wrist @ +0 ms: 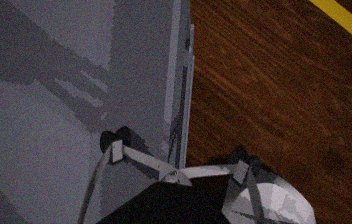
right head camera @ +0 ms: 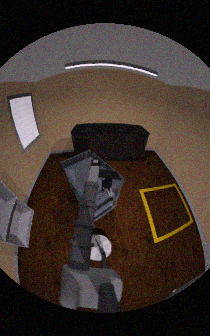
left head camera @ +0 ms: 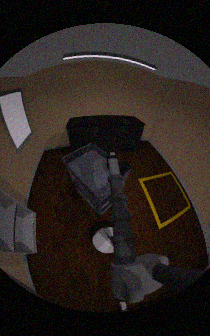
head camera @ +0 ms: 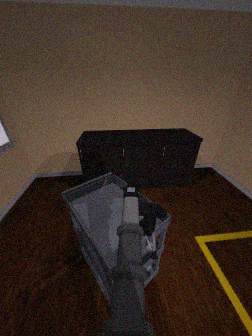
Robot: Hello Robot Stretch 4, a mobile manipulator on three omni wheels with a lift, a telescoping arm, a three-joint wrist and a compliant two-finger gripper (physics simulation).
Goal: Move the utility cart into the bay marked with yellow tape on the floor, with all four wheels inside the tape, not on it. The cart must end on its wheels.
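Seen in the pictures: gripper, fingertip midpoint: (wrist: 180,149) (right head camera: 106,194) (head camera: 145,247); robot's base, origin of the base link: (right head camera: 96,246) (left head camera: 106,239).
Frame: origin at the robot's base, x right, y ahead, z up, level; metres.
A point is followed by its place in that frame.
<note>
The grey utility cart (head camera: 90,215) {x -0.277, y 0.731, z 0.767 m} (left head camera: 89,167) {x -0.184, y 0.775, z 0.767 m} (right head camera: 75,172) {x -0.297, y 0.782, z 0.767 m} (wrist: 140,75) {x 0.107, y 0.623, z 0.767 m} stands upright, turned at an angle, left of the bay. Its wheels are hidden. My gripper (wrist: 180,149) {x 0.083, y 0.531, z 0.764 m} is open, one fingertip over the cart's top tray and the other outside its side rim; the rim runs between them. Whether the fingers touch the cart I cannot tell. In the head view the arm covers part of the cart. The yellow tape (head camera: 221,275) {x 0.875, y 0.744, z -0.027 m} (left head camera: 175,216) {x 1.431, y 0.108, z -0.027 m} (right head camera: 174,231) {x 1.429, y 0.108, z -0.026 m} (wrist: 336,15) {x 0.901, y 0.411, z -0.026 m} marks the bay at the right; the cart is outside it.
A long black cabinet (head camera: 140,157) {x 0.124, y 1.969, z 0.613 m} (left head camera: 105,132) {x 0.073, y 1.962, z 0.612 m} (right head camera: 110,142) {x 0.109, y 1.966, z 0.560 m} stands against the far wall behind the cart. A grey unit (left head camera: 25,232) {x -1.439, y -0.122, z 0.073 m} (right head camera: 20,225) {x -1.466, y -0.098, z 0.074 m} stands at the left. A pale round object (left head camera: 102,241) {x -0.063, y -0.021, z 0.187 m} (right head camera: 101,248) {x 0.074, y -0.014, z 0.187 m} (wrist: 275,202) {x 0.102, y 0.075, z 0.187 m} is on the near side of the cart.
</note>
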